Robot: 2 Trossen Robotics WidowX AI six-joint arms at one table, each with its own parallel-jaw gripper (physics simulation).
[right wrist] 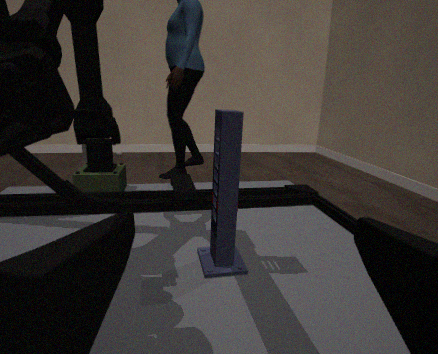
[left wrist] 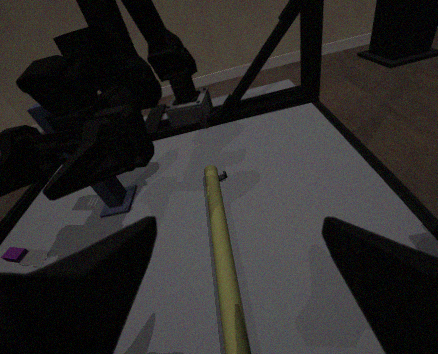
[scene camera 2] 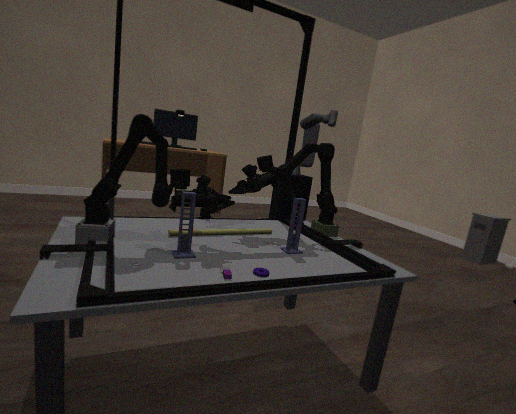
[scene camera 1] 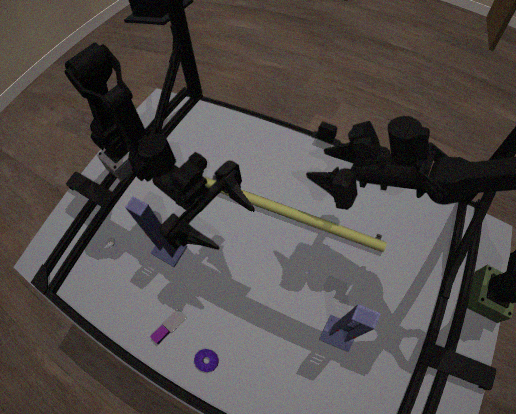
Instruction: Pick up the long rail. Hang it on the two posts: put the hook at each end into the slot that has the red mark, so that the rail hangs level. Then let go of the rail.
The left gripper is open, with nothing in its grasp. Also in view: a long yellow rail. The right gripper is open, with nothing in its grasp.
The left gripper is seen too in the left wrist view. The right gripper shows as well in the right wrist view and in scene camera 2.
